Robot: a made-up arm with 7 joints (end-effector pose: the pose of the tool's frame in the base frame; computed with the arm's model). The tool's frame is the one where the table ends.
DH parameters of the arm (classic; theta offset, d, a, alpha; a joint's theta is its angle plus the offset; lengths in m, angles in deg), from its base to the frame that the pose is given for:
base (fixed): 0 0 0 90
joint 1: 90 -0.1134 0 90
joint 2: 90 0 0 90
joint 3: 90 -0.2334 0 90
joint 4: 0 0 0 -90
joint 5: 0 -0.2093 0 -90
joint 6: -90 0 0 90
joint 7: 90 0 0 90
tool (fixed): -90 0 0 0
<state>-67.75 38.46 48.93 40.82 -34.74 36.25 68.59</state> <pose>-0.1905 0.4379 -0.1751 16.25 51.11 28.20</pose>
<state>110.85 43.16 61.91 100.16 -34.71 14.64 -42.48</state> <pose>-0.0168 0.3804 0.0974 -53.37 -19.09 -133.51</pose>
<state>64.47 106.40 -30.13 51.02 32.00 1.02 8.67</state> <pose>0.0383 0.4867 0.1376 124.36 -41.61 -64.25</pose>
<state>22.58 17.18 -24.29 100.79 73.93 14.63 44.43</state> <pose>0.2539 0.0900 -0.1224 -153.16 -44.34 63.51</pose>
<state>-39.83 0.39 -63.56 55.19 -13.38 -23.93 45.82</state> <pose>-0.1679 -0.0381 -0.3208 -95.44 -53.97 -25.91</pose>
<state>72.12 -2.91 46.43 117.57 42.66 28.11 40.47</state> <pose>0.1755 0.2407 0.0777 169.49 5.72 147.36</pose>
